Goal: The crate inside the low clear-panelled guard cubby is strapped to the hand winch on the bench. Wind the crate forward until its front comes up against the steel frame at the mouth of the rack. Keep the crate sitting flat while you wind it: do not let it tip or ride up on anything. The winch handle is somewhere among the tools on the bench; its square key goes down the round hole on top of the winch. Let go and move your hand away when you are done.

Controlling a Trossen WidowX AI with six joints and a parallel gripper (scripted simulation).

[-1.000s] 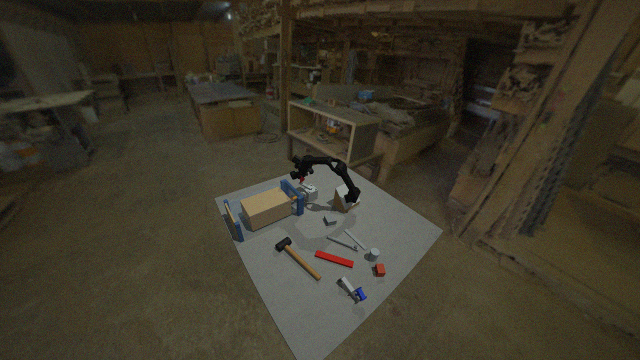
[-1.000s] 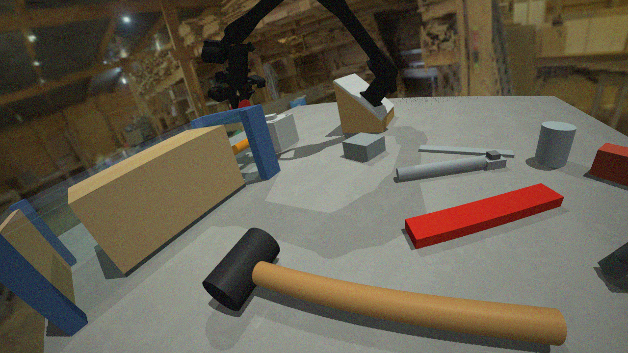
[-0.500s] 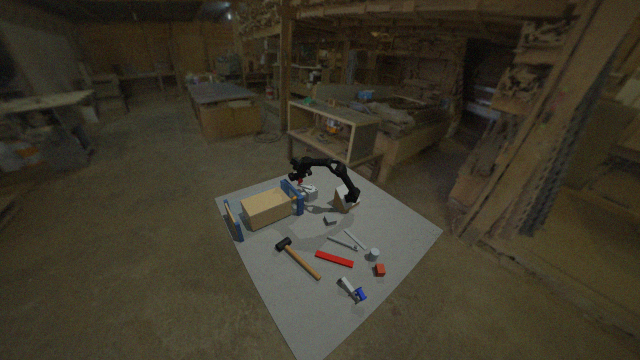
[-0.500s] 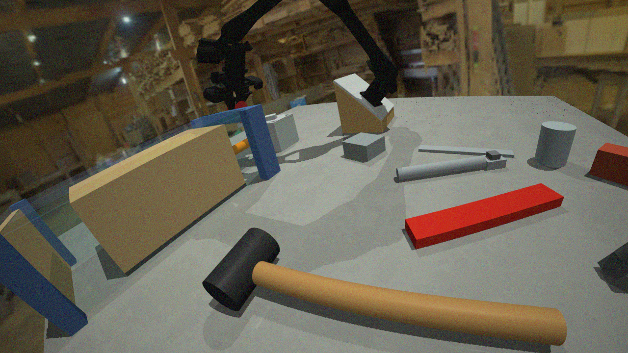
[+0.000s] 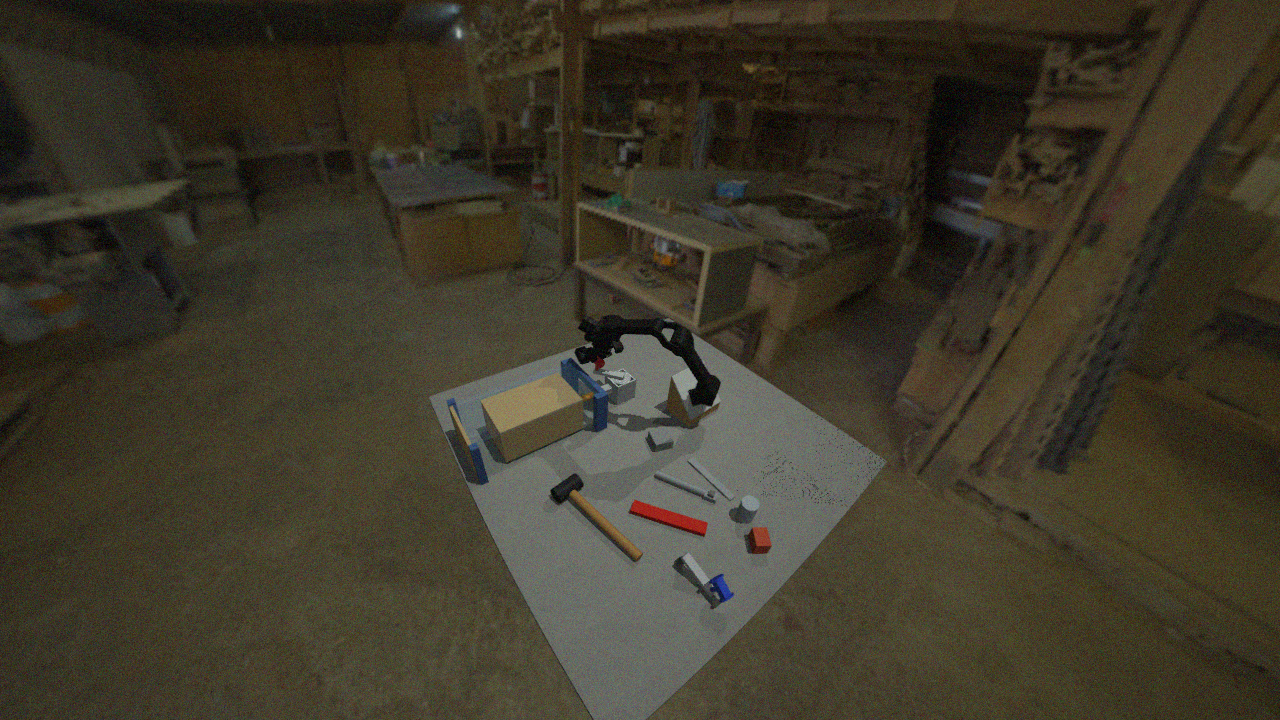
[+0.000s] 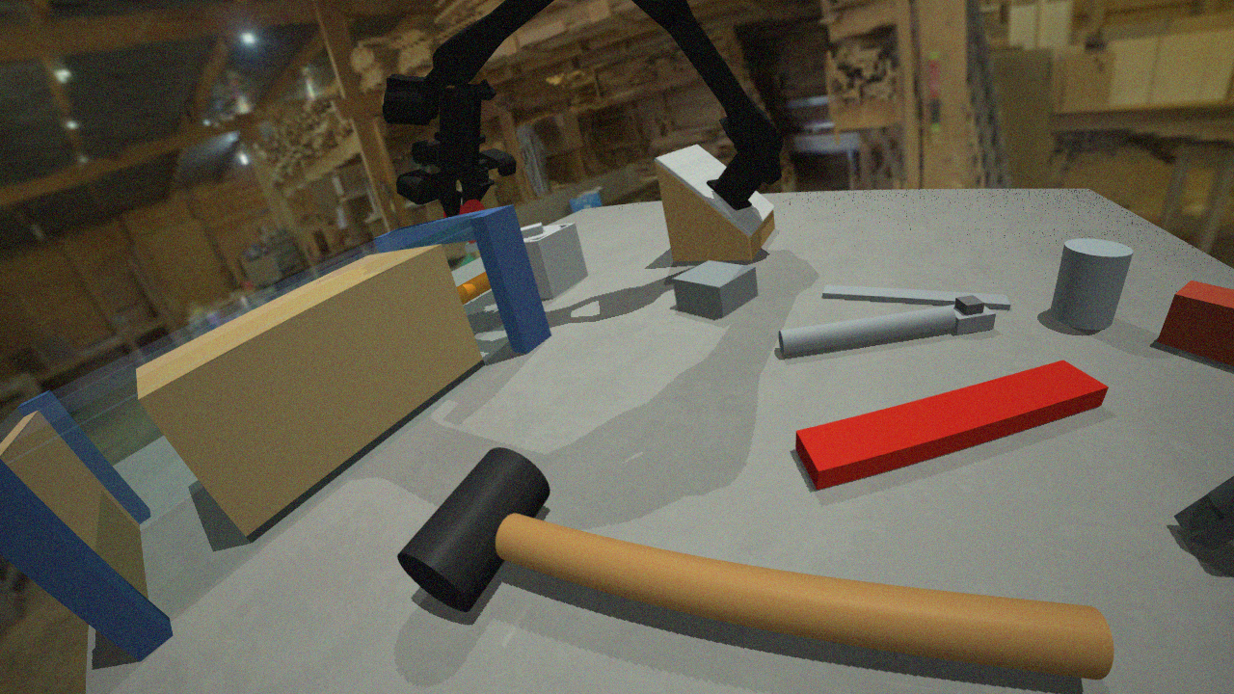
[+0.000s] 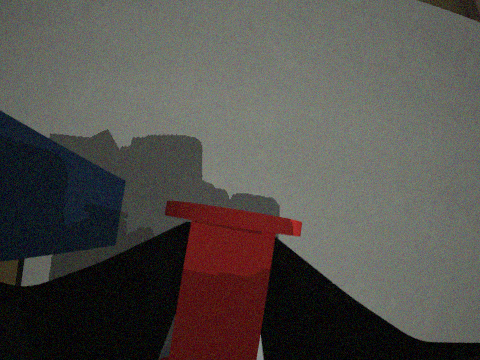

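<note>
The winch handle with red knob is 30 mm behind my gripper tip, 50 mm to the left of it and 30 mm below it. The rest, counted from my gripper tip: grey block 60 mm behind, 390 mm to the left, 120 mm below; winch 90 mm behind, 80 mm to the left, 100 mm below; flat grey strip 110 mm behind, 610 mm to the left, 130 mm below.
</note>
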